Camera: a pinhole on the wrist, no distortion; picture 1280 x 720 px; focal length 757.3 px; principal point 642.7 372.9 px. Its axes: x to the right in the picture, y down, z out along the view. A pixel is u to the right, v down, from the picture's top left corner.
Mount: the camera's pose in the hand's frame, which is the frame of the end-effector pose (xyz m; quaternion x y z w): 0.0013 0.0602 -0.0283 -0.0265 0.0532 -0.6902 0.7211
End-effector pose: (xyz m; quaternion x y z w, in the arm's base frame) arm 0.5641 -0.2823 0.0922 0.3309 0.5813 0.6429 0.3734
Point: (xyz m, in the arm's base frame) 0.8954 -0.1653 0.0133
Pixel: 975.6 132.8
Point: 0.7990 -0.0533 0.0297
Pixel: 955.4 446.1
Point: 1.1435 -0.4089 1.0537
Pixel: outside the picture
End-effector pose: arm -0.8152 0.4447 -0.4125 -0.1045 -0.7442 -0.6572 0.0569
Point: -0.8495 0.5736 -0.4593
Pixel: 1068.1 415.8
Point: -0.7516 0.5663 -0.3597
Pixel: 496.0 64.2
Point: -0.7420 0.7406 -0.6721
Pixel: 1159.5 35.6
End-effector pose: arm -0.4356 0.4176 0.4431 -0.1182 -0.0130 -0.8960 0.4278
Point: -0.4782 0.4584 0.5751
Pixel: 1231.3 371.1
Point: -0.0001 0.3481 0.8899
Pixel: 186.2 138.7
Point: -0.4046 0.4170 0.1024
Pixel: behind the camera
